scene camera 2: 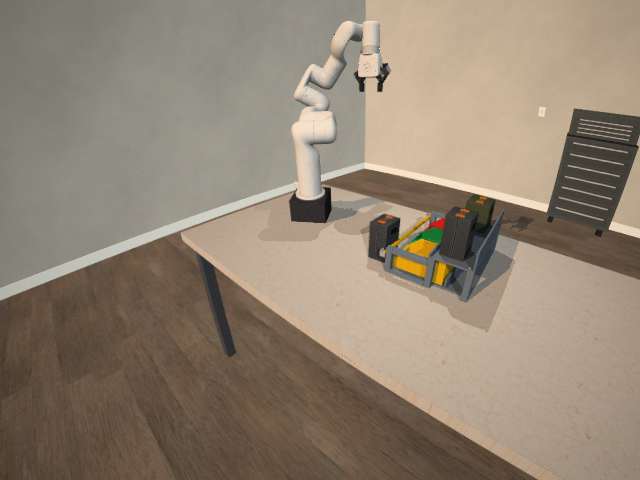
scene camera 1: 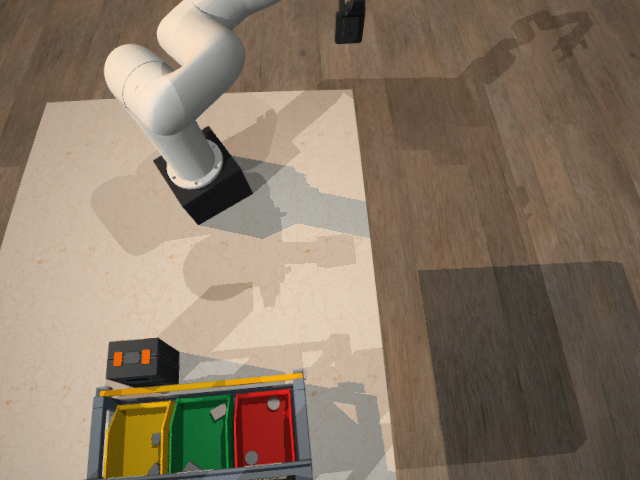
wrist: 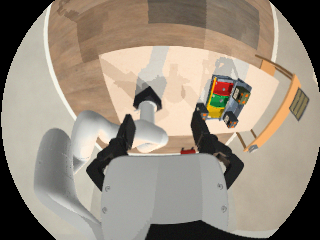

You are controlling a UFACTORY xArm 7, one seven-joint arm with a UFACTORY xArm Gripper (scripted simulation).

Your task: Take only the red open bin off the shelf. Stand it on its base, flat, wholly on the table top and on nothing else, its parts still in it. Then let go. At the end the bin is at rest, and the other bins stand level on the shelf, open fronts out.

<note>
In view: my gripper (scene camera 2: 370, 91), a red open bin (scene camera 1: 257, 428), a yellow bin (scene camera 2: 410, 266), a black case (scene camera 2: 384, 230) and a black case (scene camera 2: 459, 228).
My gripper is seen too in the wrist view (wrist: 162, 119).
</note>
